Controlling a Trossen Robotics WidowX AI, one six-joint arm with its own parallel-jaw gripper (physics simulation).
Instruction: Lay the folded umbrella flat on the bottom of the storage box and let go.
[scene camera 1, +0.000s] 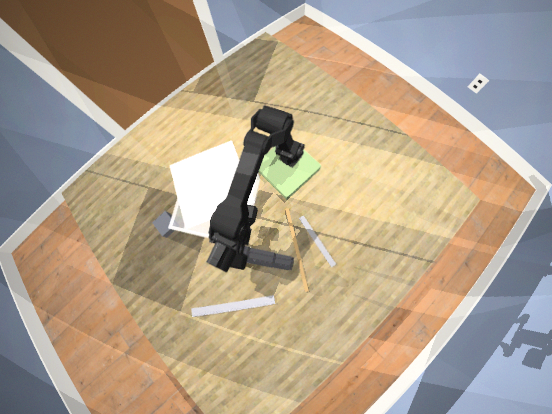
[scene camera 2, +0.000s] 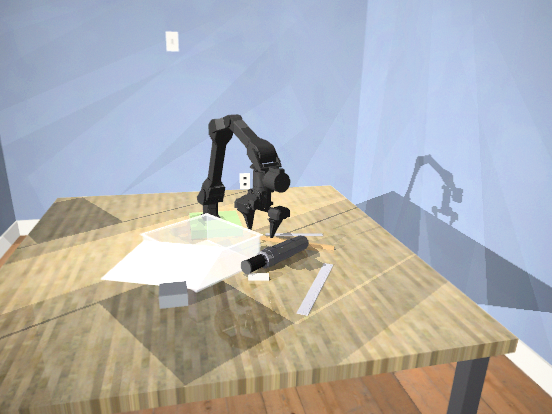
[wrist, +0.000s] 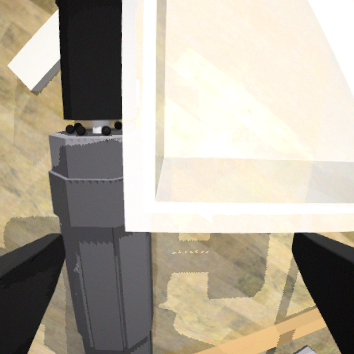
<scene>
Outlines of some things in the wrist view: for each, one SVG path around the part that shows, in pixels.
The gripper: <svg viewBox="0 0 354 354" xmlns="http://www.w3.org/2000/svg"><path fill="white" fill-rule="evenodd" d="M61 233L46 234L0 255L0 354L27 354L56 287L65 258L65 248ZM294 232L291 252L302 280L340 353L354 354L354 247L316 232Z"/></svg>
A folded umbrella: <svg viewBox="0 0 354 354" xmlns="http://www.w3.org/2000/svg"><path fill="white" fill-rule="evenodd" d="M55 0L55 4L58 7L63 119L92 121L92 128L84 128L81 123L76 122L74 126L71 124L66 125L63 131L48 134L52 168L48 170L52 209L53 213L59 217L77 331L82 337L85 354L152 354L153 292L151 231L125 231L122 123L116 121L114 123L115 128L110 128L110 119L122 119L122 0Z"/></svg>
</scene>
